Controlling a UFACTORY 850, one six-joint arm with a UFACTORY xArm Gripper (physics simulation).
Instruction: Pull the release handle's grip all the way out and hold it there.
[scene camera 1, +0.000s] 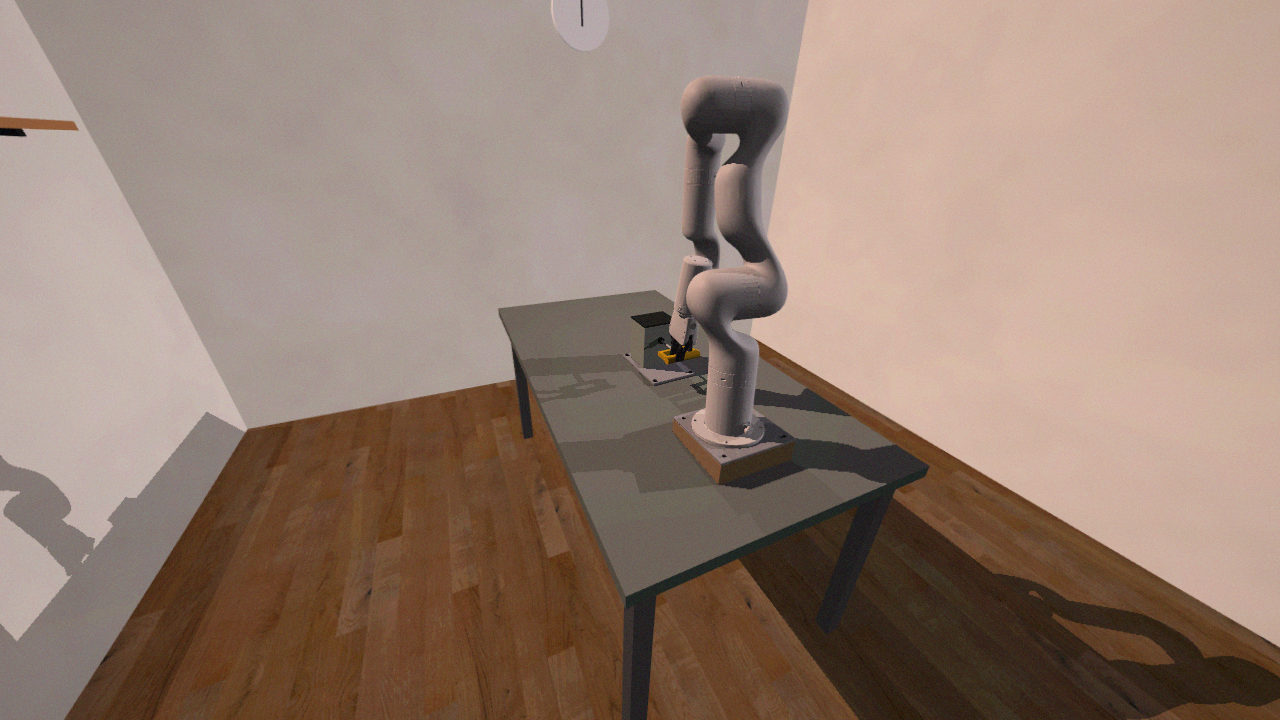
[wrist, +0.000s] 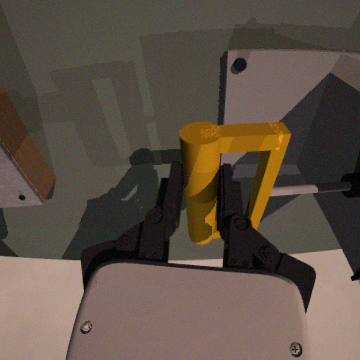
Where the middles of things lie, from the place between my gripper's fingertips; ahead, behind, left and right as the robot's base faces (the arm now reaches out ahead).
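Labels:
I see the base plate (scene camera 1: 658, 374), and it sits 4 cm to the right of my hand, 15 cm ahead of it and 10 cm below it.

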